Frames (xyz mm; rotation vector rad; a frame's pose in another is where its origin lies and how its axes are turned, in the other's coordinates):
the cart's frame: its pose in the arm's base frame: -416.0 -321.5 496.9 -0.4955 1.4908 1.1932
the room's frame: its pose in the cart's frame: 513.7 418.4 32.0 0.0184 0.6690 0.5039
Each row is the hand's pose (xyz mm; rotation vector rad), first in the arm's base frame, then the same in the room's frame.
Working: the arm's base frame: its pose in the room's frame: -669.7 -621.3 131.9 0.5548 -2.2938 -1.4773

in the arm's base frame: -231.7 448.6 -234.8 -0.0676 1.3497 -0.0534
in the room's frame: -414.1 -517.6 615.6 1.1265 -1.1415 -0.7179
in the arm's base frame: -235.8 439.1 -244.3 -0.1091 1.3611 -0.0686
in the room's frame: -404.6 -526.5 610.2 1.1334 -1.1042 -0.7479
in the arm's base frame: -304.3 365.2 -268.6 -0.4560 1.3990 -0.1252
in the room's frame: -323.9 -538.8 546.3 1.1029 -0.8296 -0.9953
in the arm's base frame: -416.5 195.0 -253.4 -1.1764 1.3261 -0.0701
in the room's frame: -212.4 -534.8 375.0 0.8122 -0.3040 -1.4407
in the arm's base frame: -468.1 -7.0 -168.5 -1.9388 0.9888 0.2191
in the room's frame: -183.2 -519.1 152.4 0.2025 0.2143 -1.8105
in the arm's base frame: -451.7 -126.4 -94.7 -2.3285 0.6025 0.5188
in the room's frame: -217.9 -515.2 15.4 -0.3198 0.4713 -1.9544
